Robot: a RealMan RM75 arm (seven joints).
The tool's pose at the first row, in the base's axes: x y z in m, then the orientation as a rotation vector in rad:
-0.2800 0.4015 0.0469 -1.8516 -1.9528 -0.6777
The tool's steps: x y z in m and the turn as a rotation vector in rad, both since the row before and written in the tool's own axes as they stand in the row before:
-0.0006 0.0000 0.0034 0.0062 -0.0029 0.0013
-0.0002 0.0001 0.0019 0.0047 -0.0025 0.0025
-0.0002 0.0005 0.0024 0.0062 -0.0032 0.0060
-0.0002 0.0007 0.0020 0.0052 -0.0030 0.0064
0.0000 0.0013 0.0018 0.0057 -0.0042 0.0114
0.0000 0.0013 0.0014 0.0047 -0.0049 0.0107
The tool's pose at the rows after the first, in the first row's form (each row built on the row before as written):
-0.2797 0.4030 0.0438 -1.8511 -1.9532 -0.6682
-0.2795 0.4039 0.0421 -1.8522 -1.9521 -0.6603
-0.2789 0.4051 0.0401 -1.8558 -1.9477 -0.6491
-0.2781 0.4061 0.0384 -1.8602 -1.9427 -0.6391
-0.2767 0.4071 0.0370 -1.8693 -1.9332 -0.6261
-0.2754 0.4079 0.0359 -1.8788 -1.9248 -0.6138

